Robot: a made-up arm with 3 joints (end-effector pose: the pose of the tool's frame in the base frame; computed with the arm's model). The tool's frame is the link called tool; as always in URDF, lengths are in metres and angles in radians.
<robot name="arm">
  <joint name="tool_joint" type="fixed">
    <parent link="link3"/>
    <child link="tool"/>
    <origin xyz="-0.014 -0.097 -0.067"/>
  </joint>
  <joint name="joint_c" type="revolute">
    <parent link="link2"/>
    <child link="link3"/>
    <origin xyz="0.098 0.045 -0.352"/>
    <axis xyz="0 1 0"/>
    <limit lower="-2.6" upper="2.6" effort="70" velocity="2.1"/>
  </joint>
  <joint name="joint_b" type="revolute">
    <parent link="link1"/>
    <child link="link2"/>
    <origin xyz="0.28 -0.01 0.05"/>
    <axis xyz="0 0 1"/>
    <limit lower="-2.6" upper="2.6" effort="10" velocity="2.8"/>
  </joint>
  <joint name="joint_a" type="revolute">
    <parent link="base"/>
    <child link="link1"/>
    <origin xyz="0 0 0.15"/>
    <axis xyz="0 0 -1"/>
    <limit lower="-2.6" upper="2.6" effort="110" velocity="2.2"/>
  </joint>
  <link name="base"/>
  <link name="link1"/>
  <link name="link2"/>
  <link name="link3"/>
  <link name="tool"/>
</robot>
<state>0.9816 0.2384 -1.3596</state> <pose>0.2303 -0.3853 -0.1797 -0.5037 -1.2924 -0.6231</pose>
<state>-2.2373 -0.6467 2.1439</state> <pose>-0.1142 0.2766 -0.1039 -1.6361 1.6040 0.8914</pose>
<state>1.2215 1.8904 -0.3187</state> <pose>0.2016 -0.2418 -0.2200 0.1066 -0.3067 0.6631</pose>
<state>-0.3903 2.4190 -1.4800</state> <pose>0.1252 0.1998 -0.1720 1.9409 -0.3255 2.1256</pose>
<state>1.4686 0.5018 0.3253</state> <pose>0.0118 -0.3612 -0.2110 0.1572 0.2995 -0.9580</pose>
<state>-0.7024 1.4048 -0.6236</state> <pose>0.2006 0.3079 -0.2146 0.6533 -0.3716 2.0268</pose>
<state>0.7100 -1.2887 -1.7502</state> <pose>0.0895 -0.3199 -0.1538 -1.6751 -1.0771 -1.3987</pose>
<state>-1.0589 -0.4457 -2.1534</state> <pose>0.3080 0.2897 -0.1268 0.6564 -2.0733 0.3536</pose>
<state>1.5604 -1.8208 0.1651</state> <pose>-0.0658 -0.2122 -0.2158 -0.2393 0.0288 2.8928</pose>
